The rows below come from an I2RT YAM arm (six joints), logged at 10 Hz.
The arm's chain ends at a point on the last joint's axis. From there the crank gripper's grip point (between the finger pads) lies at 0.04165 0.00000 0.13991 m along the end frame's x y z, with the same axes.
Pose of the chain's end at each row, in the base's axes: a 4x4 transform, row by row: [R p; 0 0 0 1], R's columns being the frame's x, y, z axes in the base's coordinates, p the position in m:
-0.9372 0.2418 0.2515 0.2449; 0.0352 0.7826 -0.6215 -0.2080; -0.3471 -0.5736 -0.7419 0.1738; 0 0 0 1
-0.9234 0.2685 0.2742 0.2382; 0.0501 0.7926 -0.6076 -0.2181; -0.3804 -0.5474 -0.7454 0.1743; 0 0 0 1
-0.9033 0.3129 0.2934 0.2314; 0.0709 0.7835 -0.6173 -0.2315; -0.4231 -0.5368 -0.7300 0.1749; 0 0 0 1
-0.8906 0.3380 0.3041 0.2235; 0.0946 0.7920 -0.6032 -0.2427; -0.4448 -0.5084 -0.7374 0.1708; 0 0 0 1
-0.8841 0.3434 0.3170 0.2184; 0.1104 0.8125 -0.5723 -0.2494; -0.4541 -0.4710 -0.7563 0.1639; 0 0 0 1
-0.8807 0.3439 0.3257 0.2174; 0.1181 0.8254 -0.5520 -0.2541; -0.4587 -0.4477 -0.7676 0.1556; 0 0 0 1
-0.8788 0.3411 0.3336 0.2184; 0.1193 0.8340 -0.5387 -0.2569; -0.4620 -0.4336 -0.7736 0.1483; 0 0 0 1
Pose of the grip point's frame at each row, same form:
-0.9372 0.2418 0.2515 0.2411; 0.0352 0.7826 -0.6215 -0.2935; -0.3471 -0.5736 -0.7419 0.0555; 0 0 0 1
-0.9234 0.2685 0.2742 0.2381; 0.0501 0.7926 -0.6076 -0.3010; -0.3804 -0.5474 -0.7454 0.0542; 0 0 0 1
-0.9033 0.3129 0.2934 0.2348; 0.0709 0.7835 -0.6173 -0.3149; -0.4231 -0.5368 -0.7300 0.0551; 0 0 0 1
-0.8906 0.3380 0.3041 0.2290; 0.0946 0.7920 -0.6032 -0.3232; -0.4448 -0.5084 -0.7374 0.0491; 0 0 0 1
-0.8841 0.3434 0.3170 0.2259; 0.1104 0.8125 -0.5723 -0.3249; -0.4541 -0.4710 -0.7563 0.0392; 0 0 0 1
-0.8807 0.3439 0.3257 0.2263; 0.1181 0.8254 -0.5520 -0.3264; -0.4587 -0.4477 -0.7676 0.0291; 0 0 0 1
-0.8788 0.3411 0.3336 0.2285; 0.1193 0.8340 -0.5387 -0.3273; -0.4620 -0.4336 -0.7736 0.0208; 0 0 0 1

